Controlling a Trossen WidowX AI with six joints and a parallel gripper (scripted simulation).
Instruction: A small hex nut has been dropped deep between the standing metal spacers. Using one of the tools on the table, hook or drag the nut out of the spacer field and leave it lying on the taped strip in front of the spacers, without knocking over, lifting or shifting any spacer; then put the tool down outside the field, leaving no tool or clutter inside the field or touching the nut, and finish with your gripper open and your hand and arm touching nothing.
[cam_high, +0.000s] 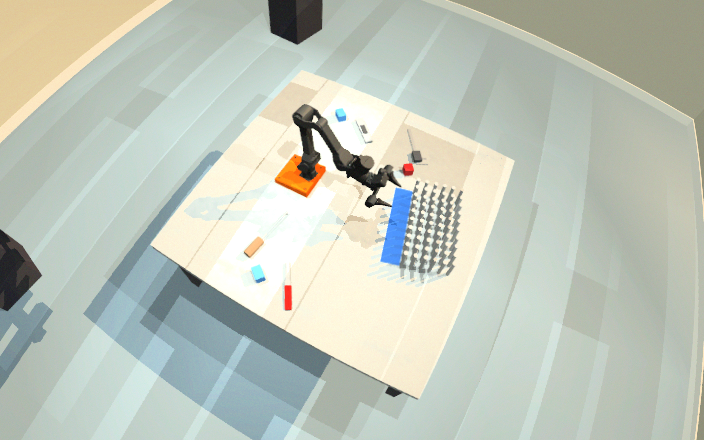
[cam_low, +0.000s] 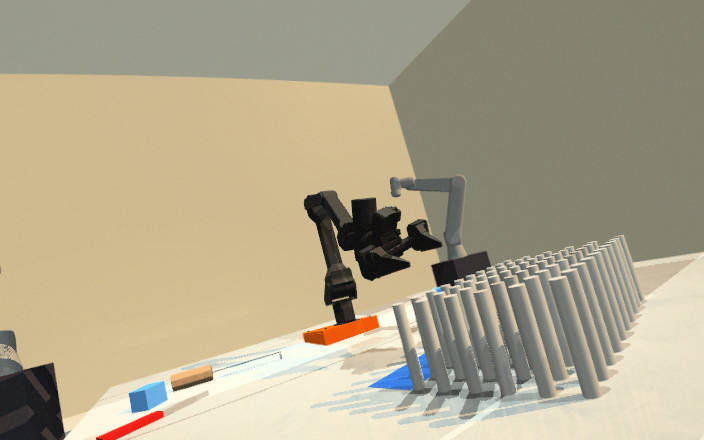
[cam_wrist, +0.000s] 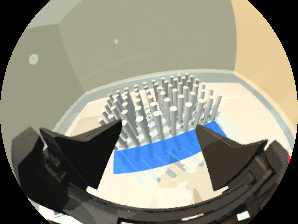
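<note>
Right now the hook tool is 36 cm behind my gripper tip, 38 cm to the right of it and 15 cm below it. The rest, counted from my gripper tip: flat tool (39 cm behind, 33 cm to the left, 15 cm below); blue taped strip (4 cm ahead, 1 cm to the right, 16 cm below); red block (8 cm behind, 25 cm to the left, 15 cm below).
</note>
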